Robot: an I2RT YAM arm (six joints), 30 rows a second.
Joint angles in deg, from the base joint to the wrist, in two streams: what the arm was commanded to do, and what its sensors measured. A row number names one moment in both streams.
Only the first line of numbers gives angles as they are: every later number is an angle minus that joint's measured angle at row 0.
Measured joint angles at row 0: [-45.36, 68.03, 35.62, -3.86, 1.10, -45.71]
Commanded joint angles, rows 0 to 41: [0.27, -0.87, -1.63, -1.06, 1.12, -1.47]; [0.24, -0.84, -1.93, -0.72, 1.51, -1.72]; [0.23, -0.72, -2.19, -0.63, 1.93, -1.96]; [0.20, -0.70, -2.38, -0.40, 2.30, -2.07]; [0.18, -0.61, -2.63, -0.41, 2.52, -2.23]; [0.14, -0.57, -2.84, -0.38, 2.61, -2.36]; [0.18, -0.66, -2.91, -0.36, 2.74, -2.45]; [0.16, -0.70, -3.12, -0.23, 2.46, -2.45]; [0.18, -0.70, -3.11, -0.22, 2.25, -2.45]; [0.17, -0.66, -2.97, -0.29, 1.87, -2.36]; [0.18, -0.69, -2.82, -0.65, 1.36, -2.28]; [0.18, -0.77, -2.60, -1.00, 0.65, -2.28]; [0.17, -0.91, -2.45, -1.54, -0.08, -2.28]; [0.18, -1.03, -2.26, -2.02, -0.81, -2.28]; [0.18, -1.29, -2.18, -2.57, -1.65, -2.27]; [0.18, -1.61, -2.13, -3.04, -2.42, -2.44]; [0.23, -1.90, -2.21, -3.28, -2.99, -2.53]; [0.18, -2.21, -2.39, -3.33, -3.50, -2.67]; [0.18, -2.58, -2.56, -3.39, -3.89, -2.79]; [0.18, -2.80, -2.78, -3.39, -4.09, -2.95]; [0.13, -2.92, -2.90, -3.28, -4.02, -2.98]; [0.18, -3.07, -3.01, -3.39, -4.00, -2.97]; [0.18, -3.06, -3.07, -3.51, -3.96, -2.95]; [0.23, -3.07, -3.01, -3.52, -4.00, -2.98]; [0.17, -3.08, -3.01, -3.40, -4.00, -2.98]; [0.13, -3.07, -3.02, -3.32, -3.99, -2.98]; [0.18, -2.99, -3.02, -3.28, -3.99, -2.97]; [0.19, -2.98, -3.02, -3.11, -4.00, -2.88]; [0.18, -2.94, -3.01, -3.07, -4.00, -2.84]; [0.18, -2.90, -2.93, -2.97, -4.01, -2.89]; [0.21, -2.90, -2.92, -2.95, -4.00, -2.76]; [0.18, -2.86, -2.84, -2.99, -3.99, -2.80]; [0.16, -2.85, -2.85, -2.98, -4.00, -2.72]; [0.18, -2.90, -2.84, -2.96, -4.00, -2.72]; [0.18, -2.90, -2.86, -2.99, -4.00, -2.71]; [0.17, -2.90, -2.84, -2.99, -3.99, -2.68]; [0.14, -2.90, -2.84, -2.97, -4.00, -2.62]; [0.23, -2.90, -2.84, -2.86, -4.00, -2.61]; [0.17, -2.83, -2.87, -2.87, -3.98, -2.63]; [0.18, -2.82, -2.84, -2.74, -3.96, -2.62]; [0.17, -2.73, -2.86, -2.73, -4.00, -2.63]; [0.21, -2.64, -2.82, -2.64, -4.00, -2.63]
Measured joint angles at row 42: [0.00, -2.25, -1.60, -2.45, -3.32, -2.71]
